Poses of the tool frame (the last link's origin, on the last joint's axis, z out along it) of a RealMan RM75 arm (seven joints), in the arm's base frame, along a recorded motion.
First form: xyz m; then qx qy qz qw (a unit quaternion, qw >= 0).
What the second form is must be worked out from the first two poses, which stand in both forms.
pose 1, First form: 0.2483, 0.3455, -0.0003, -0.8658, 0.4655, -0.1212, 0.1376
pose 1, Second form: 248.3, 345.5, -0.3, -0.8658, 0.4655, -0.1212, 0.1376
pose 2, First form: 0.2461, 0.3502, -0.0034, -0.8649, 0.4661, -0.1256, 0.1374
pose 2, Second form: 246.1, 350.2, -3.4, -0.8649, 0.4661, -0.1256, 0.1374
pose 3, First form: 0.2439, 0.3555, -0.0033, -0.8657, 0.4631, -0.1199, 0.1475
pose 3, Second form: 243.9, 355.5, -3.3, -0.8657, 0.4631, -0.1199, 0.1475
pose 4, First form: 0.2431, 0.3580, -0.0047, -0.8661, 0.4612, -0.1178, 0.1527
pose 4, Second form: 243.1, 358.0, -4.7, -0.8661, 0.4612, -0.1178, 0.1527
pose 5, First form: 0.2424, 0.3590, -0.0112, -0.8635, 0.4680, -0.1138, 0.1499
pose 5, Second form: 242.4, 359.0, -11.2, -0.8635, 0.4680, -0.1138, 0.1499
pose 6, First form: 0.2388, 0.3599, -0.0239, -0.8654, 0.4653, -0.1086, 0.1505
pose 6, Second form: 238.8, 359.9, -23.9, -0.8654, 0.4653, -0.1086, 0.1505
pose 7, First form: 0.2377, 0.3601, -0.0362, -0.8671, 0.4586, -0.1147, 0.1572
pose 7, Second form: 237.7, 360.1, -36.2, -0.8671, 0.4586, -0.1147, 0.1572
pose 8, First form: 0.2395, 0.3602, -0.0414, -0.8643, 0.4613, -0.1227, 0.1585
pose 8, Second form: 239.5, 360.2, -41.4, -0.8643, 0.4613, -0.1227, 0.1585
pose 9, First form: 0.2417, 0.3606, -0.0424, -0.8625, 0.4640, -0.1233, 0.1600
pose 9, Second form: 241.7, 360.6, -42.4, -0.8625, 0.4640, -0.1233, 0.1600
